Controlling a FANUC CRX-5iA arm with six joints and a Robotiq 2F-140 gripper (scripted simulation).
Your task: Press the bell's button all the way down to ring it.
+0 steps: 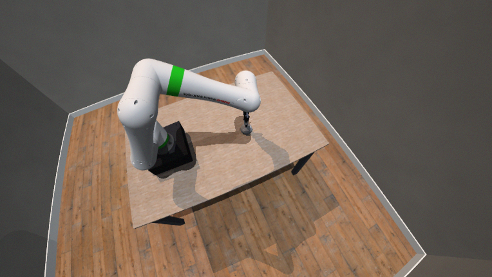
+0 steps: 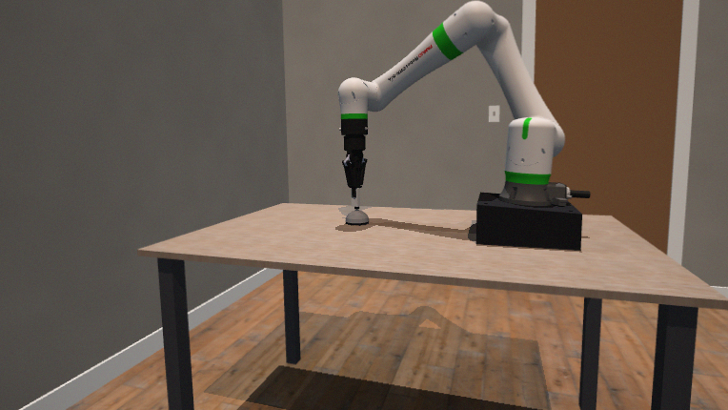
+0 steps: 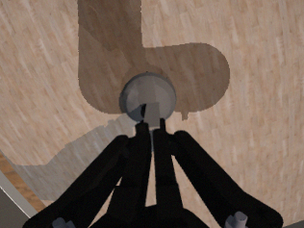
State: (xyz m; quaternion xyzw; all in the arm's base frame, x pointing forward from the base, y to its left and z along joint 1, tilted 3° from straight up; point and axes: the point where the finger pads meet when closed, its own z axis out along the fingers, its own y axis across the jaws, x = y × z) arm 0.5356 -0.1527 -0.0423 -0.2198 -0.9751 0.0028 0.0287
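Now: the grey dome bell 60 mm below my hand and 10 mm to the right of it.
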